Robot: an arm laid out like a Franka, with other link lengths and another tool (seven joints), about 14 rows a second.
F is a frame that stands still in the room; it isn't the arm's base.
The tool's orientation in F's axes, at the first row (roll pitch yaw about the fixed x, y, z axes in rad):
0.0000 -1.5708 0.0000
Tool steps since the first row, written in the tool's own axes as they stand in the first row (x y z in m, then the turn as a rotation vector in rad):
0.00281 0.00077 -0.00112 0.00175 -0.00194 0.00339
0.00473 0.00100 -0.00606 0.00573 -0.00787 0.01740
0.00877 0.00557 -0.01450 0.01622 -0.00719 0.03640
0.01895 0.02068 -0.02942 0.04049 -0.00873 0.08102
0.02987 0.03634 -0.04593 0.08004 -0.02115 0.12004
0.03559 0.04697 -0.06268 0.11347 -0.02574 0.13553
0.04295 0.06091 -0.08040 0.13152 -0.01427 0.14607
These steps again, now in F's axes. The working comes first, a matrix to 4 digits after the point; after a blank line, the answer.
The tool's axes in the first row as the columns of a matrix, in F's axes (used below as rounded here):
0.0000 0.0000 -1.0000
0.0000 1.0000 0.0000
1.0000 0.0000 0.0000

0.00112 0.00077 0.00281 -0.00339 -0.00194 0.00175
0.00606 0.00100 0.00473 -0.01740 -0.00787 0.00573
0.01450 0.00557 0.00877 -0.03640 -0.00719 0.01622
0.02942 0.02068 0.01895 -0.08102 -0.00873 0.04049
0.04593 0.03634 0.02987 -0.12004 -0.02115 0.08004
0.06268 0.04697 0.03559 -0.13553 -0.02574 0.11347
0.08040 0.06091 0.04295 -0.14607 -0.01427 0.13152

